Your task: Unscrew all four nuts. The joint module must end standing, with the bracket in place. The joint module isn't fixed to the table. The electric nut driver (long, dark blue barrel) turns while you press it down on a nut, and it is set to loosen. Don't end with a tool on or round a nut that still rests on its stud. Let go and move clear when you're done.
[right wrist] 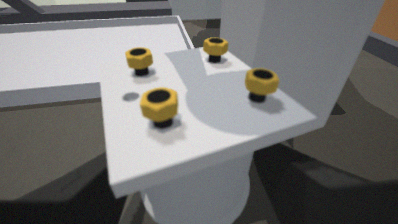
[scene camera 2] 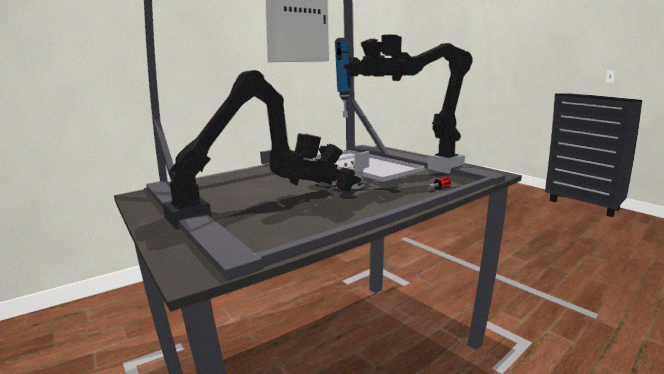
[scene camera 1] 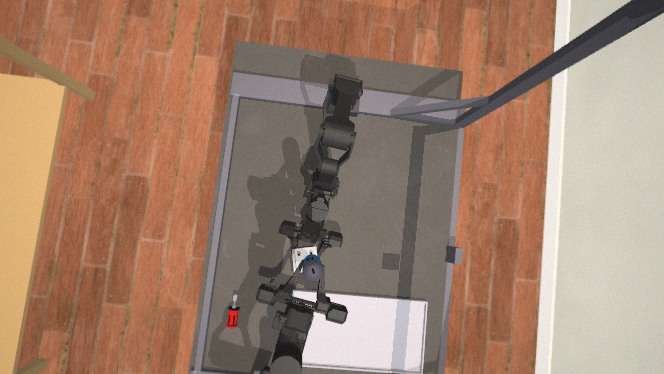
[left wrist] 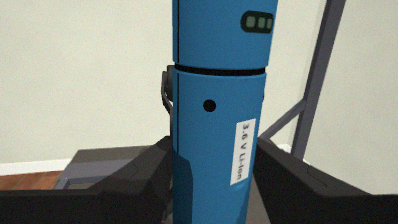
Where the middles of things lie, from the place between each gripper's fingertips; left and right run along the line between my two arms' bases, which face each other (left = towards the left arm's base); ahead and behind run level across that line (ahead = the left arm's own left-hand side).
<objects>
I see my right gripper 3 cm to the right of the white bracket (right wrist: 313,55) and 4 cm below it. Also, from my right hand: white tray (scene camera 2: 381,166) (21 cm behind, 21 cm to the left, 3 cm below).
The white bracket is 10 mm ahead of my left hand and 300 mm below it. Round my left hand: white tray: 200 mm behind, 180 mm to the left, 360 mm below.
</objects>
